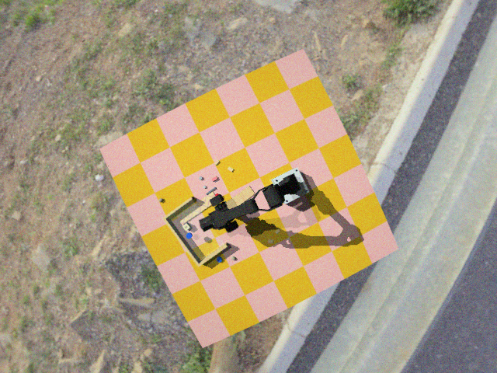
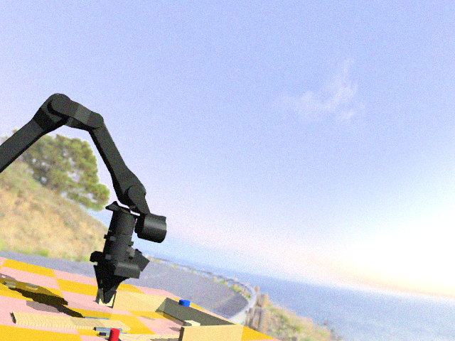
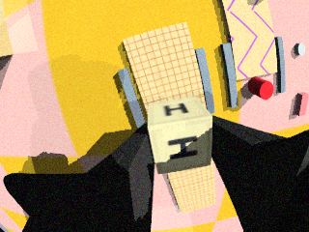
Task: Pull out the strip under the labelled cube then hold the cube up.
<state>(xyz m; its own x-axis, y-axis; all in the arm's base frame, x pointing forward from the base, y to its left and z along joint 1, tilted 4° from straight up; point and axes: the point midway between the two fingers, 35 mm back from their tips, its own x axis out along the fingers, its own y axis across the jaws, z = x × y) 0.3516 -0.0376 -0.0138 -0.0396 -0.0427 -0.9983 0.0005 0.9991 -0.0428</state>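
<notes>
Now: the tan gridded strip 60 mm behind my gripper tip, 50 mm below it and 10 mm to the right of it. From my gripper tip the other things lie so: pink block: 180 mm to the right, 50 mm below, 30 mm behind; red cylinder: 90 mm to the right, 40 mm below.
</notes>
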